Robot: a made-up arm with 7 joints. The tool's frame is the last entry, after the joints.
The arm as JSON. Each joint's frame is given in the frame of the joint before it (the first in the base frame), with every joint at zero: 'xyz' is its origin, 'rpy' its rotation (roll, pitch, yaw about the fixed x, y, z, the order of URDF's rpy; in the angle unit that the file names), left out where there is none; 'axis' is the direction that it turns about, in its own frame. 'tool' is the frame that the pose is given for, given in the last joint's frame.
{
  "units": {
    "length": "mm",
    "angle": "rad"
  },
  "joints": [
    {
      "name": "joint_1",
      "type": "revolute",
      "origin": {
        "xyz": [
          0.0,
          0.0,
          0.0
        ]
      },
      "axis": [
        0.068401,
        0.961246,
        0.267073
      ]
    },
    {
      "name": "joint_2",
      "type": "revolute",
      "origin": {
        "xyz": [
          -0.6,
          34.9,
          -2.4
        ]
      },
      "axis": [
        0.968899,
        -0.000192,
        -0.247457
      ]
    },
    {
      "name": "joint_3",
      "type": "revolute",
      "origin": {
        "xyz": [
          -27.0,
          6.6,
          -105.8
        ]
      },
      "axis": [
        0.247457,
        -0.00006,
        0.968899
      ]
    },
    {
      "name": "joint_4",
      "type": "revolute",
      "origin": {
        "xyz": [
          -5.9,
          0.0,
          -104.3
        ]
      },
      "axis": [
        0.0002,
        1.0,
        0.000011
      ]
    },
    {
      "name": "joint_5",
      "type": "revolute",
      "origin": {
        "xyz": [
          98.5,
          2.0,
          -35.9
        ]
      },
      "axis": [
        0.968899,
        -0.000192,
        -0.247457
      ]
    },
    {
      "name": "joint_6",
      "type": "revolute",
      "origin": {
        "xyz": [
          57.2,
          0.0,
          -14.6
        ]
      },
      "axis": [
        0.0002,
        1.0,
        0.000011
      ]
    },
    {
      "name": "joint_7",
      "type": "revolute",
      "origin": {
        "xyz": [
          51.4,
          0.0,
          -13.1
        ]
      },
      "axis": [
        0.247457,
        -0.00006,
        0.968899
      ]
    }
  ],
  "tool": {
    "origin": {
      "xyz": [
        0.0,
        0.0,
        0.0
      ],
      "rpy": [
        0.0,
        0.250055,
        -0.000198
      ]
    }
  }
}
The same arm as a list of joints. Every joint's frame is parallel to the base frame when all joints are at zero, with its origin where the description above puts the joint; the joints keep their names.
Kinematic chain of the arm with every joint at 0, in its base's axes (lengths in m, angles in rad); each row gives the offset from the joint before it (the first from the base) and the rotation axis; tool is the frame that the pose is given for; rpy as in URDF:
joint_1: xyz 0 0 0 axis 0.068403 0.961235 0.26711
joint_2: xyz -0.0006 0.0349 -0.0024 axis 0.968889 -0.0002 -0.247497
joint_3: xyz -0.027 0.0066 -0.1058 axis 0.247497 -0.0001 0.968889
joint_4: xyz -0.0059 0 -0.1043 axis 0.0002 1 0
joint_5: xyz 0.0985 0.002 -0.0359 axis 0.968889 -0.0002 -0.247497
joint_6: xyz 0.0572 0 -0.0146 axis 0.0002 1 0
joint_7: xyz 0.0514 0 -0.0131 axis 0.247497 -0.0001 0.968889
tool: xyz 0 0 0 rpy 0 0.2501 -0.0002

